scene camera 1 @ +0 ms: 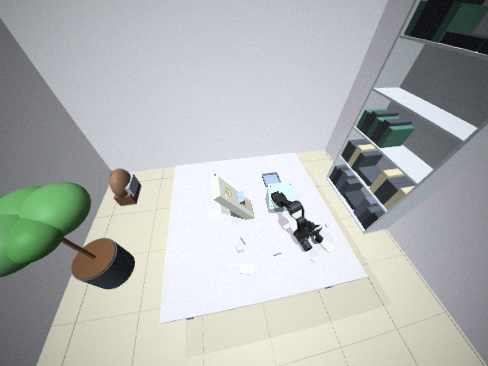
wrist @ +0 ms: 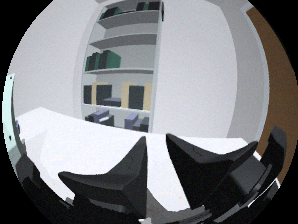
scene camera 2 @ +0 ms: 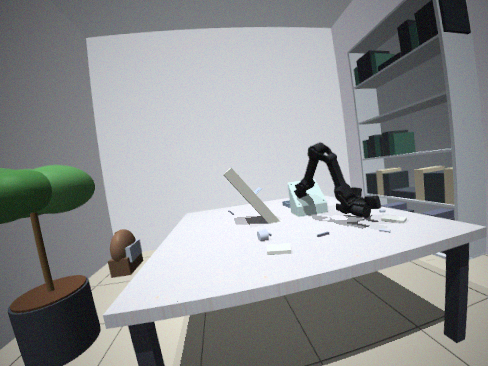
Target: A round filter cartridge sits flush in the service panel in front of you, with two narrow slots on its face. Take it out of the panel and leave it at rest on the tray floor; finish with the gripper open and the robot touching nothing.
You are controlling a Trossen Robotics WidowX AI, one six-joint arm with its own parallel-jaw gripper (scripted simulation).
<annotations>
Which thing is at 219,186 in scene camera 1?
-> A service panel.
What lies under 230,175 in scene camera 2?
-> A service panel.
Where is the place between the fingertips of my gripper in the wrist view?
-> At 155,138
</annotations>
